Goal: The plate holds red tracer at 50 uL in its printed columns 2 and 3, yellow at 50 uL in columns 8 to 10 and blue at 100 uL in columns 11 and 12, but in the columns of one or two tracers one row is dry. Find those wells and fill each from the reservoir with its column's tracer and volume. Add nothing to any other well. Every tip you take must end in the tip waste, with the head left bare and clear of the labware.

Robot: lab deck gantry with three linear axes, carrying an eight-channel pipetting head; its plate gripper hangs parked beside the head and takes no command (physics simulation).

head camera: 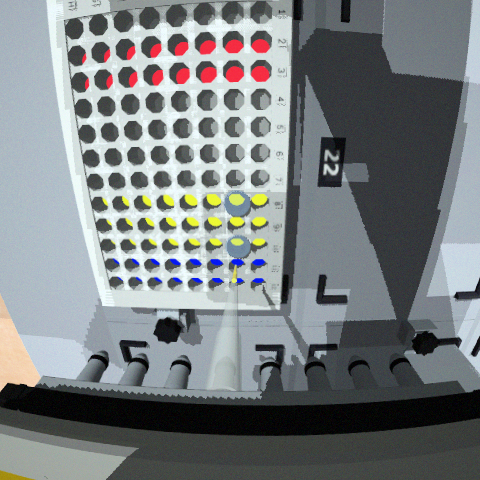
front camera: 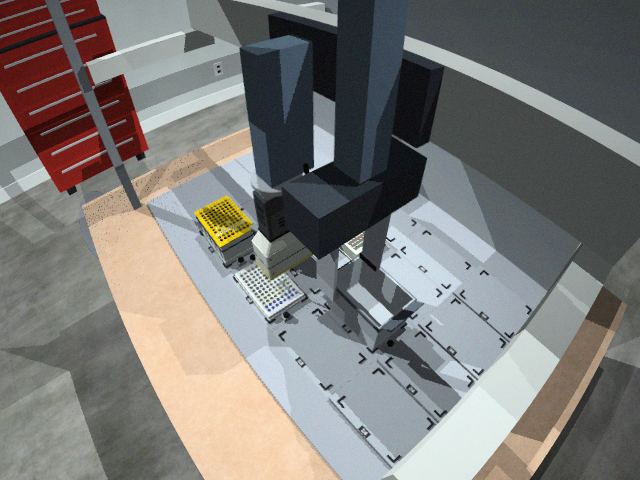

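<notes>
The plate lies under the pipetting head. In the head view, columns 2 and 3 show red, columns 8 to 10 yellow, columns 11 and 12 blue. Row B, second from the right, shows yellow in columns 8, 9 and 10, with bluish discs over 8 and 10. One channel carries a yellow tip, seen over row B at columns 11 and 12; its depth cannot be told. The other nozzles are bare. The plate gripper hangs parked with its fingers apart, nothing between them.
The yellow tip rack stands left of the head. The open tip waste bin stands right of the plate, below the gripper. A pale reservoir shows partly behind the gripper and head. Black knobs sit on the deck near the plate.
</notes>
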